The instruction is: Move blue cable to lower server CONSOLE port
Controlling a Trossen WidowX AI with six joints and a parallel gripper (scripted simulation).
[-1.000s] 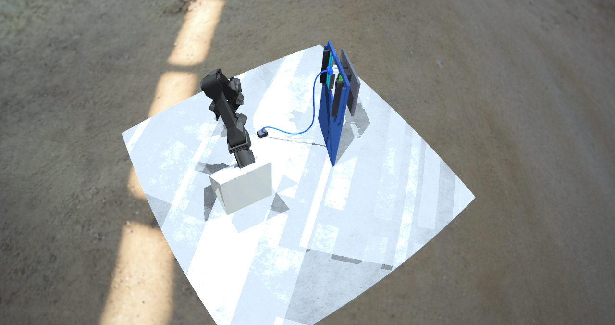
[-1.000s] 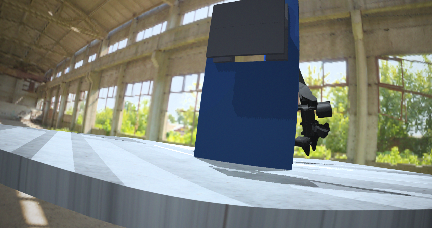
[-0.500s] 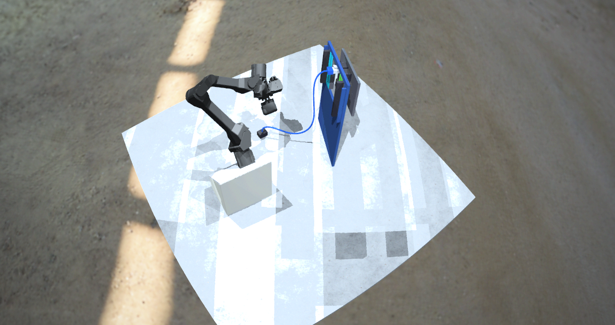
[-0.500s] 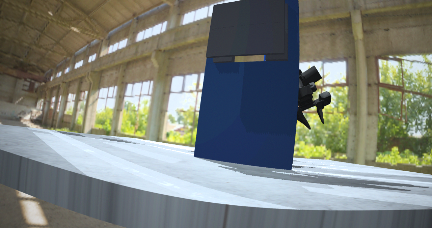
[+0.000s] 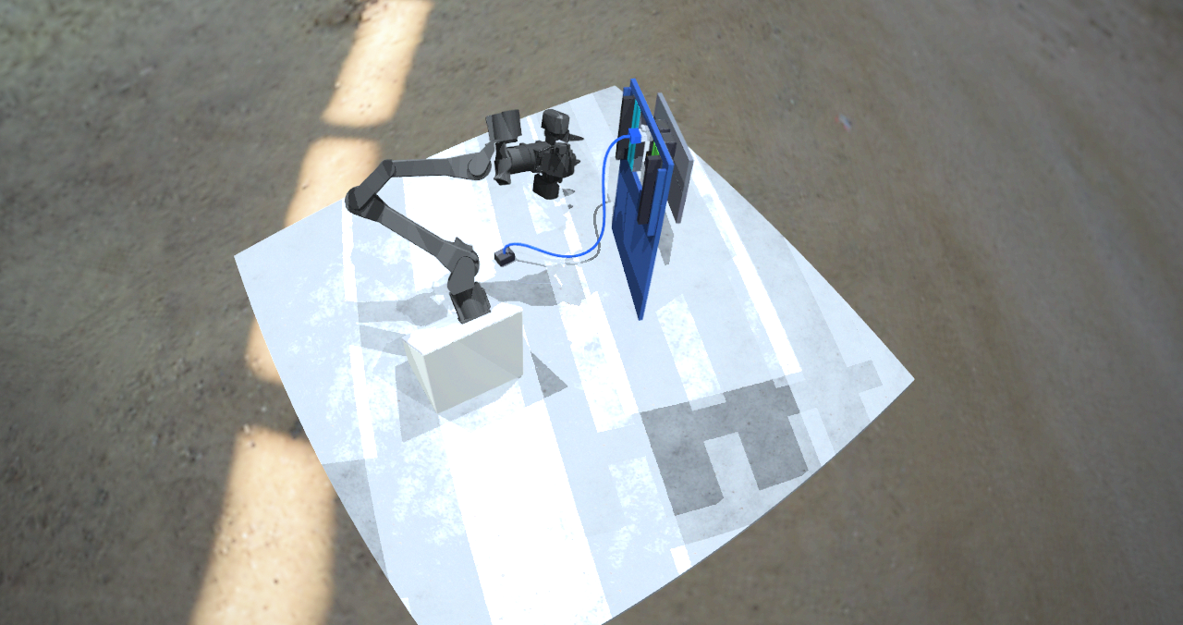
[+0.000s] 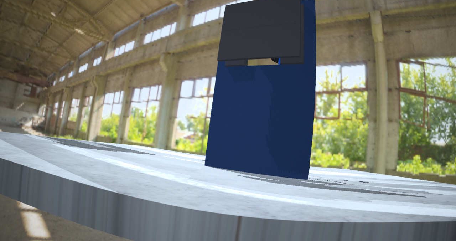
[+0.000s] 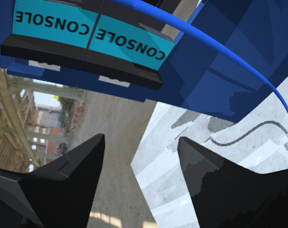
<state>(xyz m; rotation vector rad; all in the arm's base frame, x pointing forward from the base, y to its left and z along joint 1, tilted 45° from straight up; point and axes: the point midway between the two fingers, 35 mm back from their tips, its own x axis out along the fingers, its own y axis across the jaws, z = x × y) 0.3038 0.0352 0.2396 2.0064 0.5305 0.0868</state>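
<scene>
Right now the blue cable plug is 100 mm ahead of my gripper tip, 90 mm to the right of it and 90 mm above it. The rest, counted from my gripper tip: black block 160 mm behind, 40 mm to the left, 310 mm below.
</scene>
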